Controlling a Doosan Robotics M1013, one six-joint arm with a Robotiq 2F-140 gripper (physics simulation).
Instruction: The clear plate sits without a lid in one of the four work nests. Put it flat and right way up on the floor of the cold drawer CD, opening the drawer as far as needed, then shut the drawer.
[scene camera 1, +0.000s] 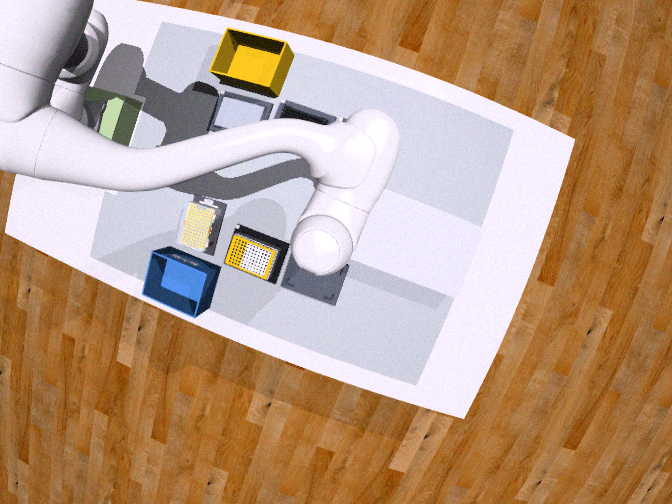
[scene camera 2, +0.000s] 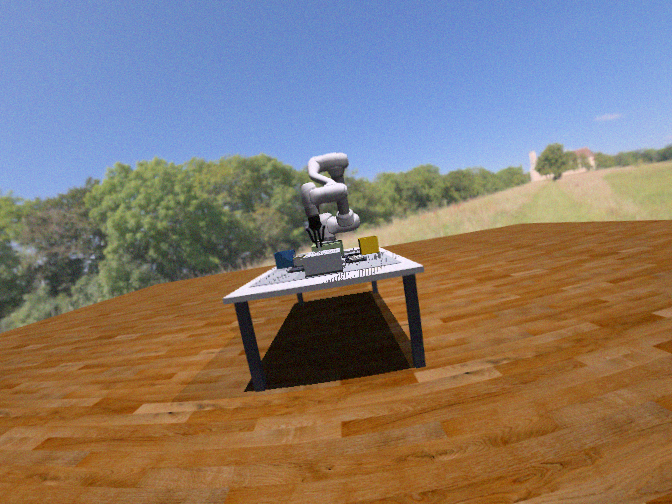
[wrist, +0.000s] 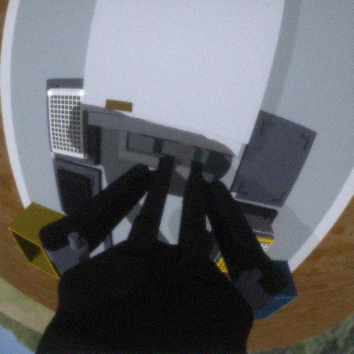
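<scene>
The white housing of the cold drawer CD (scene camera 1: 417, 244) (scene camera 2: 324, 263) (wrist: 185, 60) stands on the table. In the wrist view, its grey drawer front (wrist: 107, 120) lies at the housing's near edge and looks shut or nearly shut. Part of the handle shows in shadow below that front. The clear plate does not show; the drawer's inside is hidden. My gripper (scene camera 2: 318, 245) (wrist: 183, 152) is shut and empty, with its fingertips close to the handle in the wrist view; contact is not clear. In scene camera 1 the arm hides the gripper.
A bare dark nest (scene camera 1: 314, 282) (wrist: 275, 157) is beside the housing, near a yellow and white rack (scene camera 1: 252, 257). A white gridded plate (wrist: 67, 122) and a black one (wrist: 77, 187) are opposite. Blue (scene camera 1: 176, 279), yellow (scene camera 1: 252, 62) and green (scene camera 1: 113, 113) bins stand farther off.
</scene>
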